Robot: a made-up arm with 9 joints.
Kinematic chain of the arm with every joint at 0, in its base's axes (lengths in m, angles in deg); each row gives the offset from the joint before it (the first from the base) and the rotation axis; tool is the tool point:
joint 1: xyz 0 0 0.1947 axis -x
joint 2: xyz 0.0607 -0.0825 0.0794 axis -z
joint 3: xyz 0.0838 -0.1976 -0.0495 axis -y
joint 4: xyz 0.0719 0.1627 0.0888 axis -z
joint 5: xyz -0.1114 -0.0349 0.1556 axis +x
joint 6: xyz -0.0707 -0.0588 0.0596 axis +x
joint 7: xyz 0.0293 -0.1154 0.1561 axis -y
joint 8: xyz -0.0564 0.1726 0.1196 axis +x
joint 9: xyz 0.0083 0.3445 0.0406 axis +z
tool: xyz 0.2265 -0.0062 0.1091
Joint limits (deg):
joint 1: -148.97..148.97
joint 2: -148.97..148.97
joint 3: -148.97..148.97
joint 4: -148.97..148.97
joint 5: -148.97..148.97
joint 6: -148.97..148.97
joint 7: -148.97..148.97
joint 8: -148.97..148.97
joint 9: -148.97..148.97
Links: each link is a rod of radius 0.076 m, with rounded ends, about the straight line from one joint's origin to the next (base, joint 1, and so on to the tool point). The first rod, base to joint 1, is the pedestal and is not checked.
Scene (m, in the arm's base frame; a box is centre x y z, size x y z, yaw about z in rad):
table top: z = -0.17
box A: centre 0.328 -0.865 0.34 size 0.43 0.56 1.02 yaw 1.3
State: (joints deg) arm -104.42 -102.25 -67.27 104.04 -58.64 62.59 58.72 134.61 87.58
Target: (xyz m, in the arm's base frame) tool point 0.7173 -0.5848 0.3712
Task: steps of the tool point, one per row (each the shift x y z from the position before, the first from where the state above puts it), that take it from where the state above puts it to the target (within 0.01 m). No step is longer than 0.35 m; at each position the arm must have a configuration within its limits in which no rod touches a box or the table.
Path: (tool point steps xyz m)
1: 0.0184 0.0922 0.1828
2: 0.0447 0.1168 0.1543
3: 0.0613 0.1369 0.1184
4: 0.0666 0.1504 0.0765
5: 0.0608 0.1564 0.0323
6: 0.0443 0.1541 -0.0114
7: 0.1998 -0.2519 0.0951
8: 0.2498 -0.2293 -0.0194
9: 0.2549 -0.1787 -0.1363
10: 0.2156 -0.1071 -0.2322
11: 0.1443 -0.0258 -0.2881

